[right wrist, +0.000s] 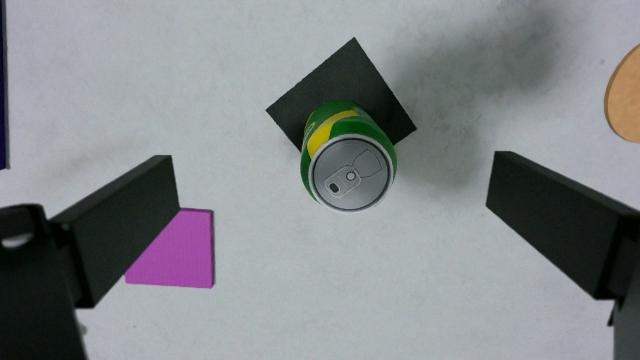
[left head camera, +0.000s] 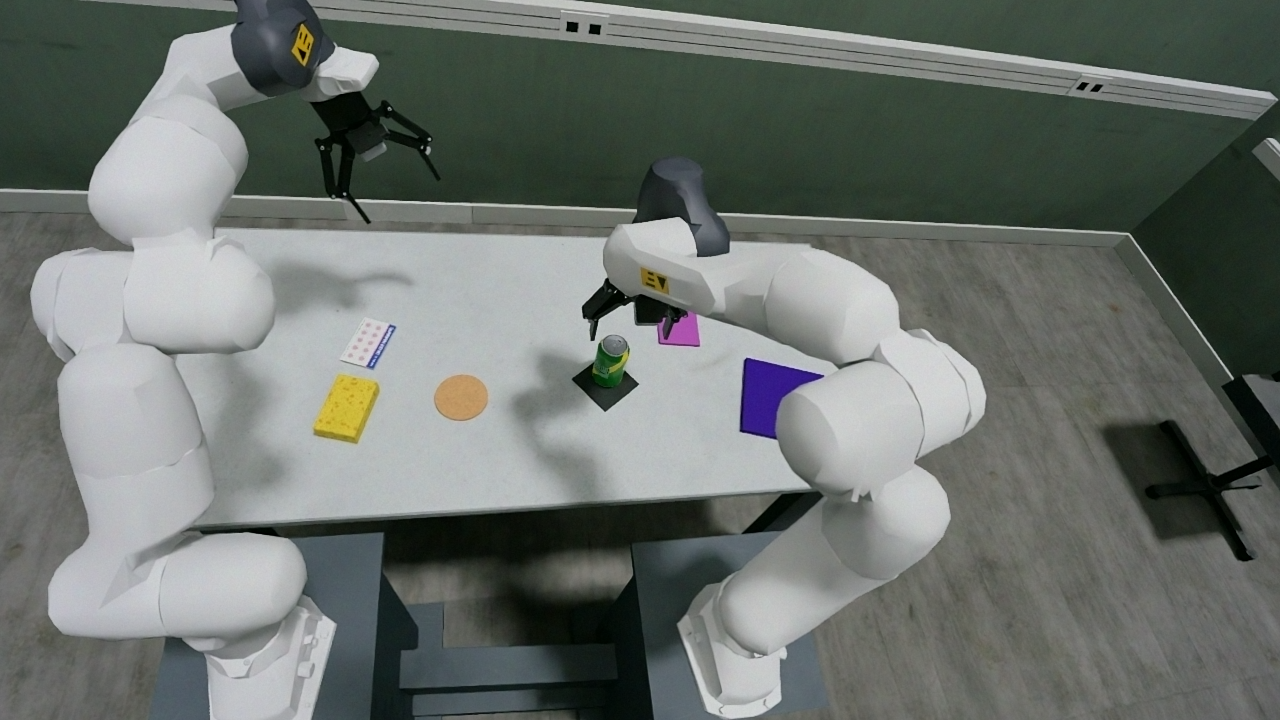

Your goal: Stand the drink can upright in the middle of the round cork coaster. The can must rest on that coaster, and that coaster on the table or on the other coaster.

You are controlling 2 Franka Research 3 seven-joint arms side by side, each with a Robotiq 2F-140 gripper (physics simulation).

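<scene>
The green and yellow drink can (left head camera: 610,361) (right wrist: 349,165) stands upright on the black square coaster (left head camera: 617,396) (right wrist: 345,70). The round cork coaster (left head camera: 460,397) (right wrist: 628,97) lies flat on the table to the left of the can in the left head camera; part of it shows at the right edge of the right wrist view. My right gripper (left head camera: 630,338) (right wrist: 333,181) is open above the table, its fingers wide on either side of the can's top in the right wrist view, not touching it. My left gripper (left head camera: 404,200) is open and empty, high beyond the table's far left side.
A yellow sponge (left head camera: 346,408) and a white card with a blue edge (left head camera: 367,342) lie on the table (left head camera: 402,474) left of the cork coaster. A magenta square (left head camera: 680,330) (right wrist: 180,252) lies behind and right of the can. A dark blue square (left head camera: 771,394) lies farther right, partly under the right arm.
</scene>
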